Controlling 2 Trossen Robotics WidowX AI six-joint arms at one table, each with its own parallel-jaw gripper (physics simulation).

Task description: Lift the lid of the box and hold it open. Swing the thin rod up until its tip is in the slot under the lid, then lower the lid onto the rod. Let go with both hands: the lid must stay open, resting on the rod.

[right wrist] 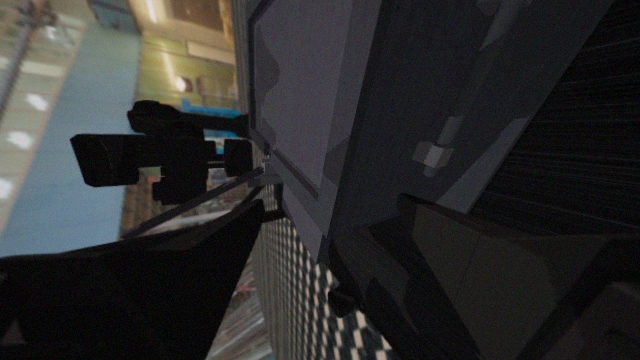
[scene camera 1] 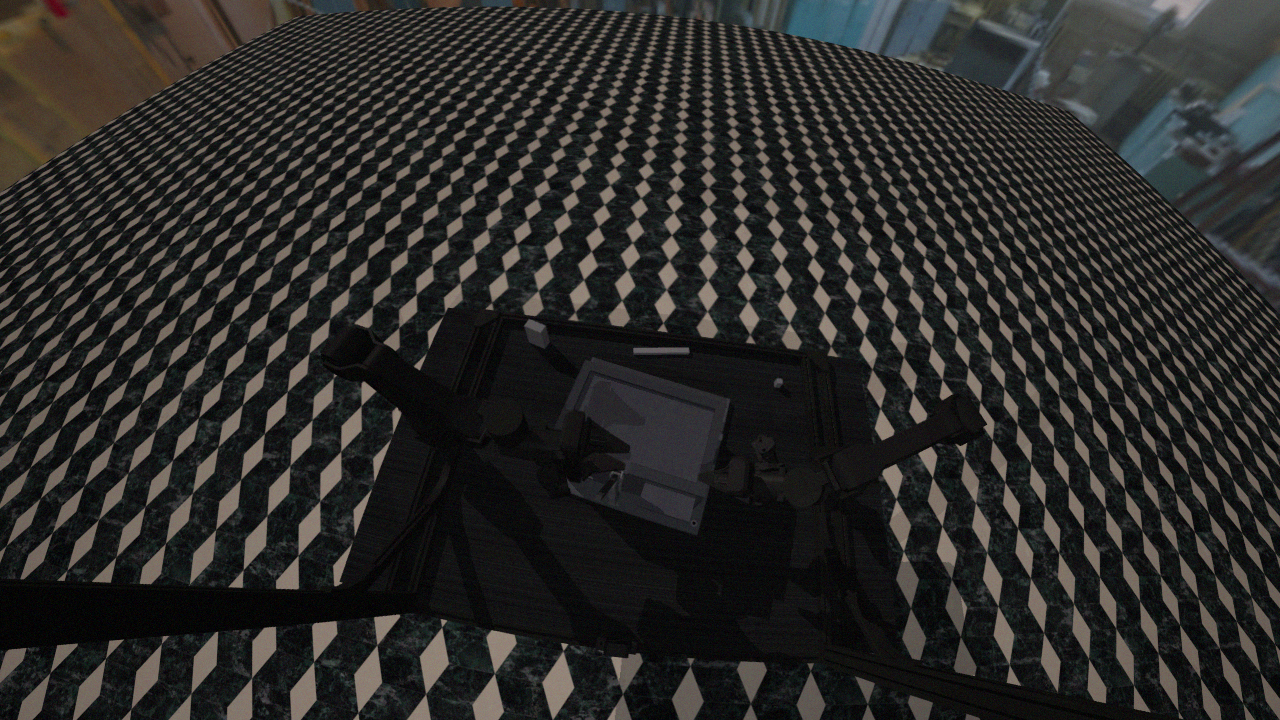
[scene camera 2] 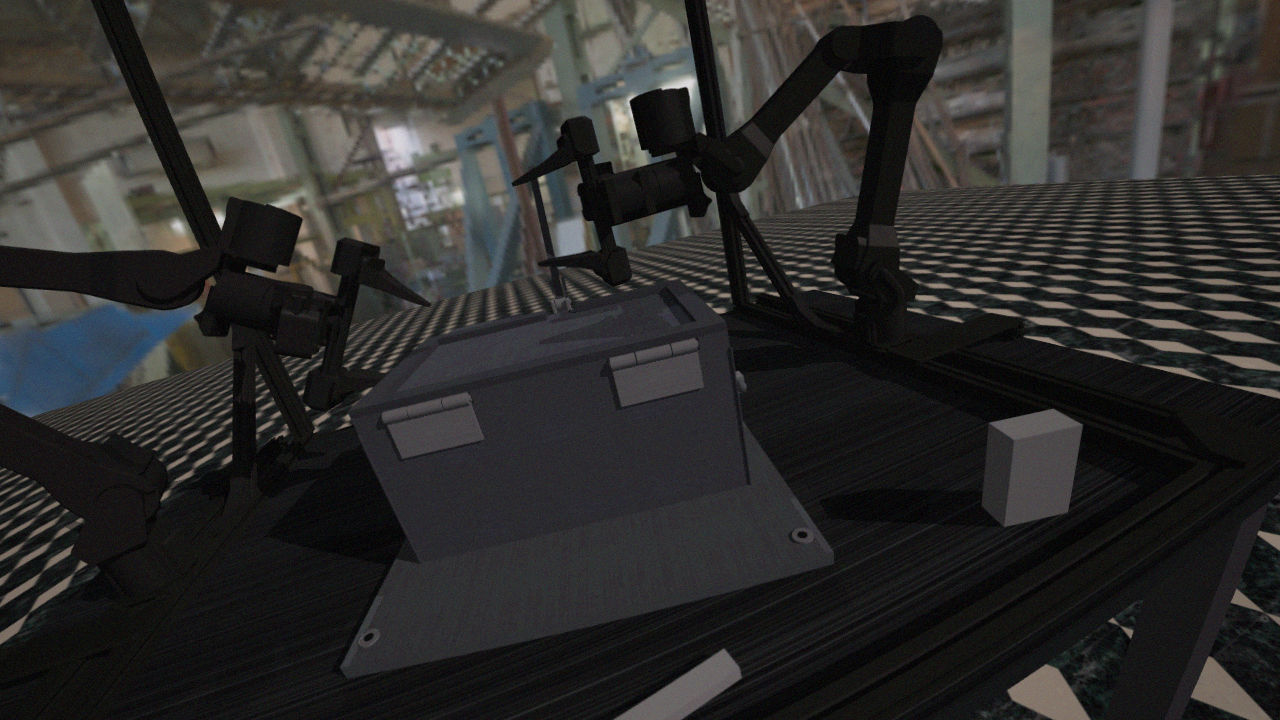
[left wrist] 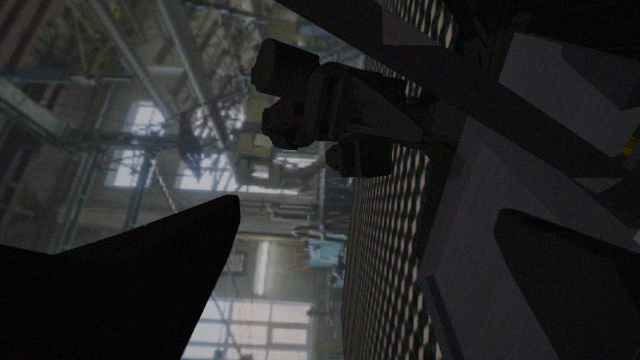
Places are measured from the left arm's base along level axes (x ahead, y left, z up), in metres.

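Where they show: left gripper, between the fingertips: (right wrist: 179, 170) (scene camera 1: 627, 458) (scene camera 2: 525, 225) (left wrist: 366, 214); right gripper, between the fingertips: (right wrist: 330, 202) (scene camera 1: 707, 481) (scene camera 2: 420, 344) (left wrist: 460, 136); left arm's base, origin of its link: (scene camera 1: 446, 437) (scene camera 2: 881, 338); right arm's base, origin of its link: (scene camera 2: 161, 579).
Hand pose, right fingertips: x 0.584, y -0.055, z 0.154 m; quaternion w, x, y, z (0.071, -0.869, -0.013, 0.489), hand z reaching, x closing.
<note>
Things, the pixels of their top centre, and the offset from my right fingertips.
- white block, centre of its top: (scene camera 2: 1034, 423) (scene camera 1: 534, 325) dx -0.431, dy +0.364, dz -0.097 m
- white bar, centre of its top: (scene camera 1: 661, 350) dx -0.101, dy +0.382, dz -0.163 m
- small white cube, centre of its top: (scene camera 1: 779, 380) dx +0.218, dy +0.324, dz -0.148 m
The grey box (scene camera 2: 554, 474) (right wrist: 400, 100) stands on its base plate with its lid (scene camera 1: 662, 429) (scene camera 2: 519, 331) (right wrist: 305, 75) down flat. The thin rod (scene camera 2: 544, 223) (left wrist: 475, 95) (right wrist: 195, 200) rises steeply from a small pivot at the box edge opposite the hinges, its upper end free above the lid. My left gripper (scene camera 1: 608, 465) (scene camera 2: 528, 223) (left wrist: 366, 214) is open and empty above the lid, one finger over the other, close to the rod. My right gripper (scene camera 2: 404, 340) (right wrist: 330, 202) is open and empty beside the box's side, its fingertips near the lid's edge. The slot is hidden under the lid.
A white block (scene camera 1: 537, 334) (scene camera 2: 1029, 470) stands on the table near the hinge side. A white bar (scene camera 1: 660, 351) (scene camera 2: 689, 685) lies behind the hinges. A small white cube (scene camera 1: 777, 383) lies toward the right in scene camera 1. Dark frame rails and posts edge the table.
</note>
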